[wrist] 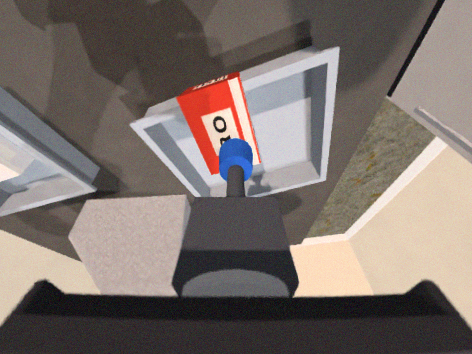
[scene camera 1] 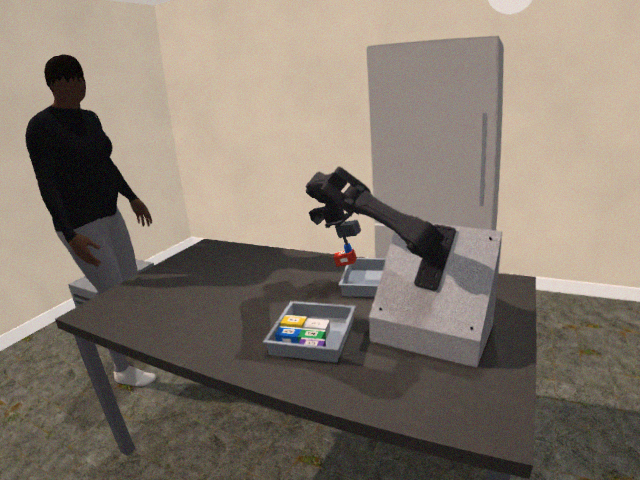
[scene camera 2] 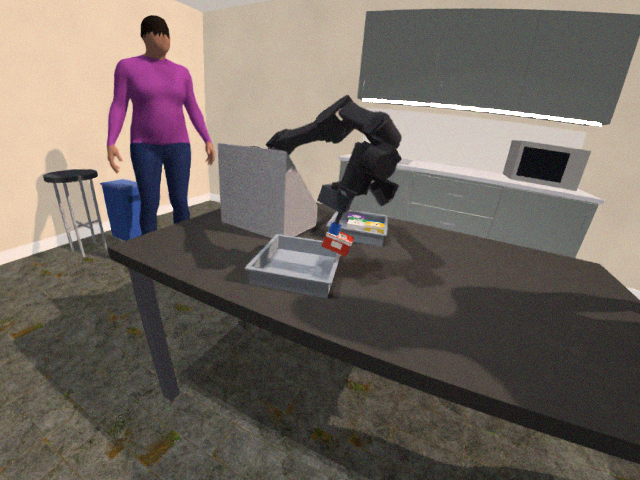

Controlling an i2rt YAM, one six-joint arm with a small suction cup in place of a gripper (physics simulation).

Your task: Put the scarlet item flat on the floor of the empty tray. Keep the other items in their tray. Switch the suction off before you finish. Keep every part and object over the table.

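Frame: origin at the arm's base, x ahead, y left, z up, level; metres.
Seen in the pictures: hand, tool point: [wrist: 235,149] [scene camera 1: 349,253] [scene camera 2: 331,235]; arm's base, link origin: [scene camera 1: 435,257] [scene camera 2: 265,167].
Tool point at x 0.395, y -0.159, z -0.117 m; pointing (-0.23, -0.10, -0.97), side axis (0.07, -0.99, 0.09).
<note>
Offsets run from my tool point to a thing's top centre. Level surfaces: height alone.
The scarlet item, a red box {0.016 m ahead, 0.010 m left, 0.014 m up} [scene camera 1: 344,258] [scene camera 2: 337,243] [wrist: 206,115] with a white label, hangs tilted from the blue suction cup of my gripper [scene camera 1: 347,248] [scene camera 2: 334,228] [wrist: 235,160]. It is in the air, above the table and near one side of the empty grey tray {0.081 m back, 0.033 m right, 0.072 m down} [scene camera 1: 357,294] [scene camera 2: 289,285] [wrist: 327,120]. In the wrist view the box covers part of that tray. The other tray {0.087 m back, 0.380 m left, 0.072 m down} [scene camera 1: 305,352] [scene camera 2: 373,239] [wrist: 75,167] holds a yellow {0.022 m back, 0.389 m left, 0.074 m down} [scene camera 1: 293,320] [scene camera 2: 374,226], a white {0.091 m back, 0.365 m left, 0.080 m down} [scene camera 1: 317,323], a blue {0.038 m back, 0.436 m left, 0.085 m down} [scene camera 1: 287,333], a green {0.107 m back, 0.412 m left, 0.084 m down} [scene camera 1: 312,334] and a purple item {0.137 m back, 0.455 m left, 0.083 m down} [scene camera 1: 313,342] [scene camera 2: 355,215].
A speckled grey block [scene camera 1: 423,330] [scene camera 2: 253,191] [wrist: 132,240] carries the arm and stands close beside both trays. The dark table {0.122 m down} [scene camera 1: 206,330] [scene camera 2: 439,330] has its edge beyond the empty tray. A person [scene camera 1: 72,160] [scene camera 2: 157,103] stands in each scene view, away from the trays.
</note>
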